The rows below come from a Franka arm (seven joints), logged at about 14 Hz.
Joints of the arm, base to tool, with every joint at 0 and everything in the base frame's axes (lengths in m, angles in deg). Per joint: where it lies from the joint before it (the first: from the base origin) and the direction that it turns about. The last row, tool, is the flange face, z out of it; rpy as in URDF.
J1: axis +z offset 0 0 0.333
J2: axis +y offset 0 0 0
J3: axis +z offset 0 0 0.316
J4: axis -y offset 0.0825 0 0
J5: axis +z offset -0.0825 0 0.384
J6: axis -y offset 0 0 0
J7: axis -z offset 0.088 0 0
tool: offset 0 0 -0.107 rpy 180 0 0
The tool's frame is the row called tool.
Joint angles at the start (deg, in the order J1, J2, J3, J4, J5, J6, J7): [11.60 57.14 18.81 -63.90 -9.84 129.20 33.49]
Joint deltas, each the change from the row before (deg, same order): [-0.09 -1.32 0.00 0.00 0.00 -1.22 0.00]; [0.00 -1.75 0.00 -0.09 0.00 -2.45 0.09]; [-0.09 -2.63 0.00 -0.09 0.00 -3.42 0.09]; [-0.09 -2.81 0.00 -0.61 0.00 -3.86 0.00]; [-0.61 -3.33 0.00 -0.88 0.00 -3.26 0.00]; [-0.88 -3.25 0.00 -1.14 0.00 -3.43 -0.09]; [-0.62 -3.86 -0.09 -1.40 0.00 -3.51 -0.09]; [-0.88 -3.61 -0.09 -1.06 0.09 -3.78 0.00]
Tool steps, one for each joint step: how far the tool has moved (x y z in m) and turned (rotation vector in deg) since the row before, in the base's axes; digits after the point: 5 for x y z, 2 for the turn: [0.00067 -0.00134 0.01549 -0.29 -0.21 0.06]; [-0.00187 -0.00079 0.01827 -0.78 0.55 0.21]; [-0.00282 -0.00255 0.02826 -1.06 0.54 0.20]; [-0.00653 -0.00283 0.02546 -1.46 1.19 0.41]; [-0.00508 -0.00911 0.03083 -1.22 0.39 -0.15]; [-0.00631 -0.01268 0.02686 -1.44 0.85 -0.33]; [-0.01038 -0.01056 0.03160 -1.56 0.56 -0.16]; [-0.01027 -0.01423 0.03005 -1.52 0.80 -0.68]
